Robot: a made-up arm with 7 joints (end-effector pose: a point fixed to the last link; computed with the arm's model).
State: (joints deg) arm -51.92 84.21 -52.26 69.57 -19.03 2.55 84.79
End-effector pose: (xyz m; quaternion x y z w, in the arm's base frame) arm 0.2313 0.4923 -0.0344 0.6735 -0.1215 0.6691 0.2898
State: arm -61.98 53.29 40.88 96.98 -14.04 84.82 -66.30
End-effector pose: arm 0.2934 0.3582 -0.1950 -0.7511 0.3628 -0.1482 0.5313
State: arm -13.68 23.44 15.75 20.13 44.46 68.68 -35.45
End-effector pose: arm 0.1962 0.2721 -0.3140 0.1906 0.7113 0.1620 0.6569
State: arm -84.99 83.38 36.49 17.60 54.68 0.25 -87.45
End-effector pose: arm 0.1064 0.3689 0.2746 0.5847 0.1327 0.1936 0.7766
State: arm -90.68 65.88 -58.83 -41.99 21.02 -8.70 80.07
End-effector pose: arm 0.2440 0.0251 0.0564 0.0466 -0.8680 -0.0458 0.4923
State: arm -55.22 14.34 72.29 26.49 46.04 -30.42 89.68
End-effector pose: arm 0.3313 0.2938 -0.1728 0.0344 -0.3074 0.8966 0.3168
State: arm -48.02 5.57 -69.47 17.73 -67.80 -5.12 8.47
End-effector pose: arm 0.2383 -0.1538 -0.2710 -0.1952 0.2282 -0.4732 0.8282
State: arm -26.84 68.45 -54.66 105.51 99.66 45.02 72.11
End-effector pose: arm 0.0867 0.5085 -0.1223 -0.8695 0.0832 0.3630 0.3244
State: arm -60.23 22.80 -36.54 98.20 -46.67 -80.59 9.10
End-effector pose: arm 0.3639 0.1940 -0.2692 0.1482 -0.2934 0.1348 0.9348
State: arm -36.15 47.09 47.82 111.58 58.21 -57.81 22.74
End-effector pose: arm 0.1646 0.3475 -0.3268 0.3039 0.1565 0.1858 0.9212
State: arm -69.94 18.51 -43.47 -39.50 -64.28 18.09 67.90
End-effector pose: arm 0.2160 -0.0893 0.0009 -0.1777 -0.1017 -0.2832 0.9370
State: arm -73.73 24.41 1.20 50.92 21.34 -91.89 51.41
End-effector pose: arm 0.4451 0.1073 -0.0490 -0.0764 -0.7697 0.0578 0.6312
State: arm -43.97 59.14 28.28 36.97 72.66 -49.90 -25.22
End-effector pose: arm 0.3049 0.3903 -0.0319 0.8336 0.0760 -0.1388 0.5292
